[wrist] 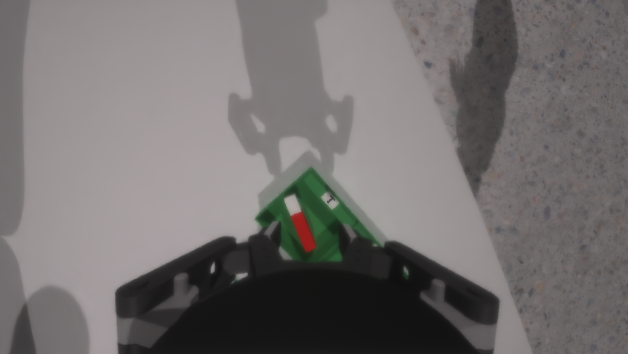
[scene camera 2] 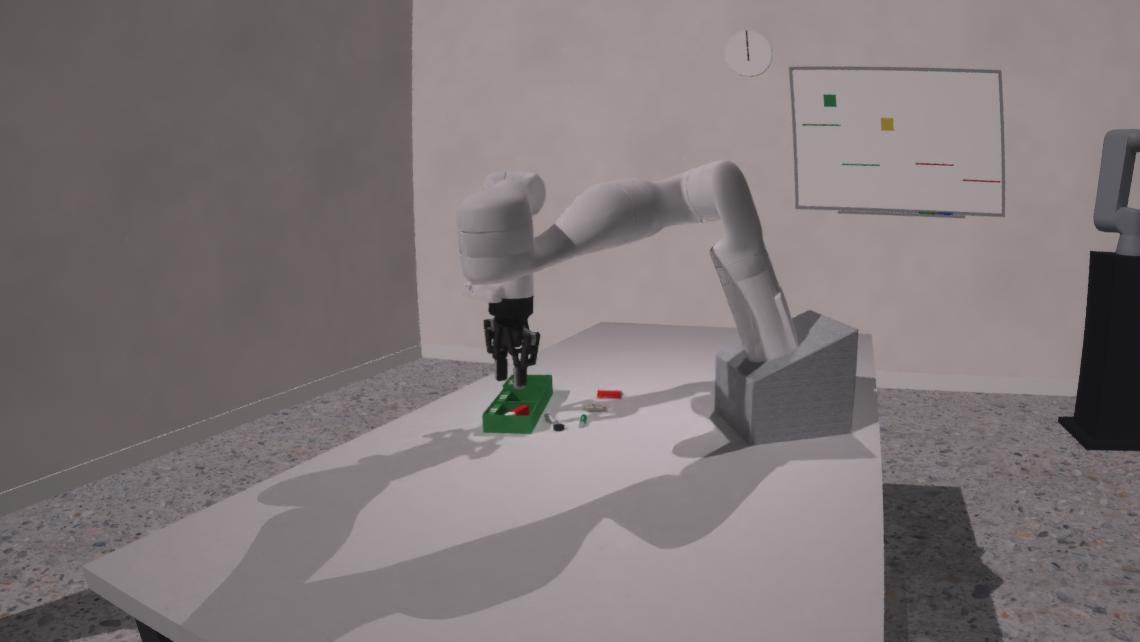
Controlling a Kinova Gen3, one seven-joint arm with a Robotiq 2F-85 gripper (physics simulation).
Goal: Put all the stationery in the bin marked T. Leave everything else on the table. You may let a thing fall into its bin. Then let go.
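Through scene camera 2 I can see my gripper (scene camera 2: 510, 384), along with a green bin tray (scene camera 2: 539, 388). The wrist view shows my gripper (wrist: 310, 233) and the green bin tray (wrist: 323, 210) as well, and there I also find an eraser (wrist: 291, 201).
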